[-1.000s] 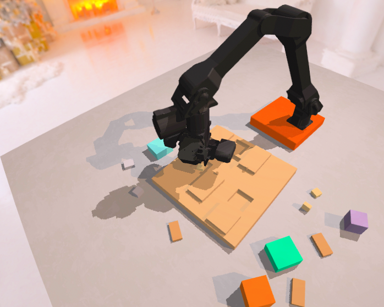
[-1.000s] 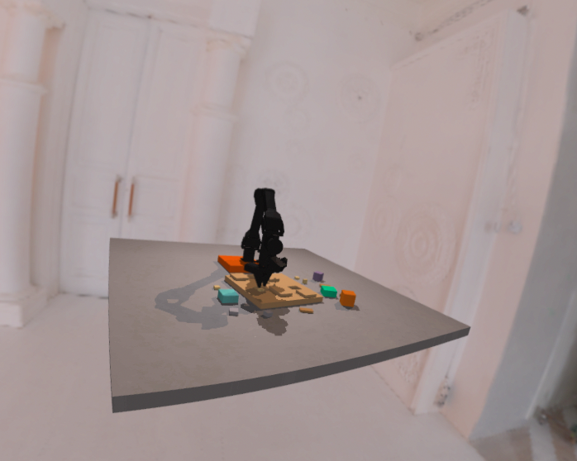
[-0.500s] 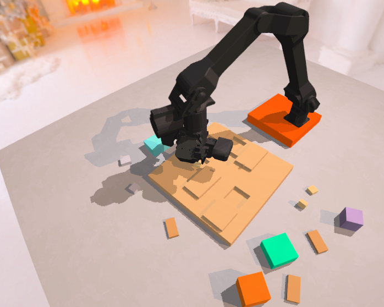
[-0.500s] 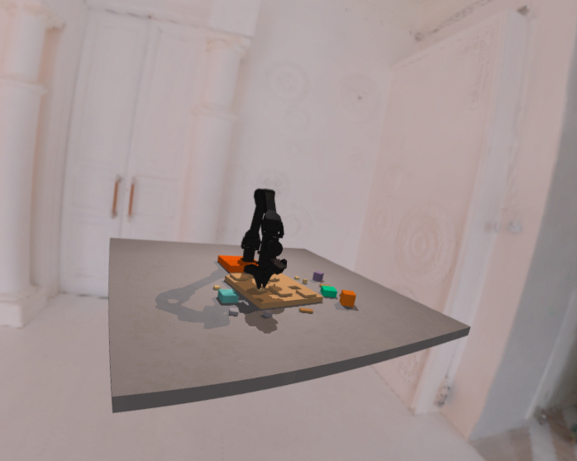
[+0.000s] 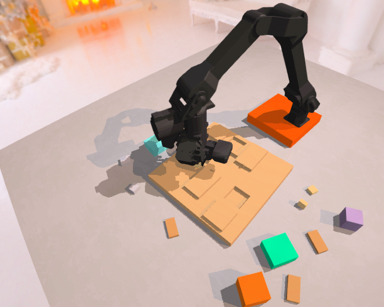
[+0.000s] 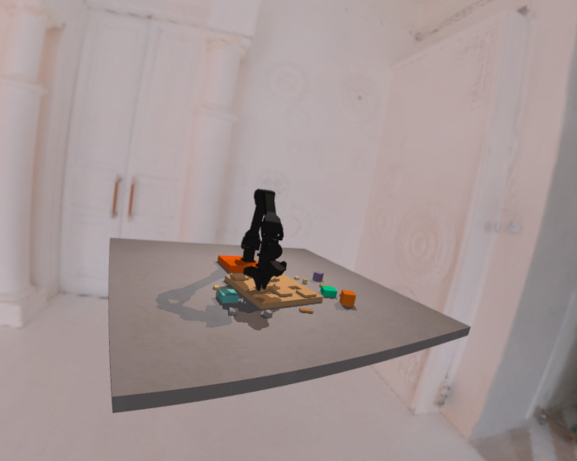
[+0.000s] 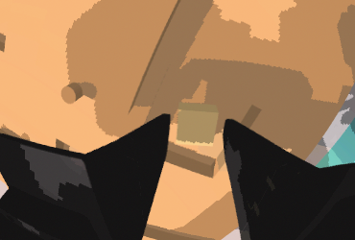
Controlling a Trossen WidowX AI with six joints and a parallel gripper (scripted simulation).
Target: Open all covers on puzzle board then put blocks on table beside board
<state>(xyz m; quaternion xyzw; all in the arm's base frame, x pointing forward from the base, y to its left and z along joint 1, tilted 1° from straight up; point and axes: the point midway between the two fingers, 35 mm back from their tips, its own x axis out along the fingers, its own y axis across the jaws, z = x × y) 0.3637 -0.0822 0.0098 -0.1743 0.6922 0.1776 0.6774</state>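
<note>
The cyan block lies 15 cm to the right of my gripper tip and 5 cm ahead of it. The rest, counted from my gripper tip: orange block (33 cm to the left, 13 cm ahead, 1 cm above); purple cube (38 cm to the left, 17 cm behind); green block (31 cm to the left, 2 cm ahead).
</note>
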